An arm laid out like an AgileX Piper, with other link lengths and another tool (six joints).
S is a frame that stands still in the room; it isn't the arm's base.
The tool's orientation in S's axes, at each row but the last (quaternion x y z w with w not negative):
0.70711, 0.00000, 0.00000, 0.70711
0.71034, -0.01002, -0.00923, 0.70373
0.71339, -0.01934, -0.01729, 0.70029
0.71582, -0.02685, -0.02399, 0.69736
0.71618, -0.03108, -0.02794, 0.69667
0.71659, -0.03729, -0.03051, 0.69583
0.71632, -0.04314, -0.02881, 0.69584
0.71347, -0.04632, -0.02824, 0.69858
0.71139, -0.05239, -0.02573, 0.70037
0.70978, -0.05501, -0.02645, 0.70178
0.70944, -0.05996, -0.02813, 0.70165
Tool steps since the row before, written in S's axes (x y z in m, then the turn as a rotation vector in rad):
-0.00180, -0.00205, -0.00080, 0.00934, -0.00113, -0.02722
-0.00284, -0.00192, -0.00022, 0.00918, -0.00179, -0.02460
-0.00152, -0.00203, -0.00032, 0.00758, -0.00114, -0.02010
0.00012, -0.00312, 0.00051, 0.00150, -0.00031, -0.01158
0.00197, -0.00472, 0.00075, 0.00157, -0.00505, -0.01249
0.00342, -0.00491, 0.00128, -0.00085, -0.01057, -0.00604
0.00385, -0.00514, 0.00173, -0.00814, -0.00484, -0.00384
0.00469, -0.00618, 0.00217, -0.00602, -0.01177, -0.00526
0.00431, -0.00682, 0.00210, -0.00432, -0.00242, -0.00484
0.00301, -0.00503, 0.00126, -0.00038, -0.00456, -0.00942
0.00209, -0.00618, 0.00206, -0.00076, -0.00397, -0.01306
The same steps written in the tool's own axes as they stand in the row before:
-0.00180, -0.00080, 0.00205, 0.00934, -0.02722, 0.00113
-0.00279, -0.00020, 0.00200, 0.00920, -0.02459, 0.00177
-0.00141, -0.00028, 0.00211, 0.00758, -0.02010, 0.00112
0.00035, 0.00059, 0.00309, 0.00148, -0.01158, 0.00051
0.00236, 0.00087, 0.00452, 0.00194, -0.01236, 0.00525
0.00389, 0.00138, 0.00452, 0.00012, -0.00572, 0.01078
0.00439, 0.00179, 0.00467, -0.00768, -0.00353, 0.00575
0.00537, 0.00217, 0.00560, -0.00487, -0.00487, 0.01245
0.00511, 0.00202, 0.00627, -0.00420, -0.00464, 0.00297
0.00362, 0.00118, 0.00463, -0.00023, -0.00936, 0.00470
0.00293, 0.00201, 0.00584, -0.00084, -0.01298, 0.00421

